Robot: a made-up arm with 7 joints. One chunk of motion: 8 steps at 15 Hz.
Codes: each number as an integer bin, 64 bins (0 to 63) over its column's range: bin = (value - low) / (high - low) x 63, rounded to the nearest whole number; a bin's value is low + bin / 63 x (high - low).
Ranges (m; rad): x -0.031..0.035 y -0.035..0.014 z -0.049..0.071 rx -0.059..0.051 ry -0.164..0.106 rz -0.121..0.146
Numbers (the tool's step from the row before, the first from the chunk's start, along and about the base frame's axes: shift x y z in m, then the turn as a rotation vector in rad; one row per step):
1: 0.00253 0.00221 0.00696 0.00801 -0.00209 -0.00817
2: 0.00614 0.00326 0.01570 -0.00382 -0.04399 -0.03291
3: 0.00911 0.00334 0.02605 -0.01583 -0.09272 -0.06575
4: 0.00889 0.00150 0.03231 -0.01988 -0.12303 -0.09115
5: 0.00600 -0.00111 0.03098 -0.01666 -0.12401 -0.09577
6: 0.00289 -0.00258 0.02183 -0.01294 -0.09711 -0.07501
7: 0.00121 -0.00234 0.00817 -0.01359 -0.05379 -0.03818
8: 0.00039 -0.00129 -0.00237 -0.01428 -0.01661 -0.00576
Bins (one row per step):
1: 32 48 29 38 38 27
2: 35 49 34 32 28 21
3: 38 49 39 25 17 13
4: 38 47 43 22 10 7
5: 35 44 42 24 9 6
6: 32 42 37 26 16 11
7: 31 42 30 26 26 20
8: 30 43 24 26 34 27

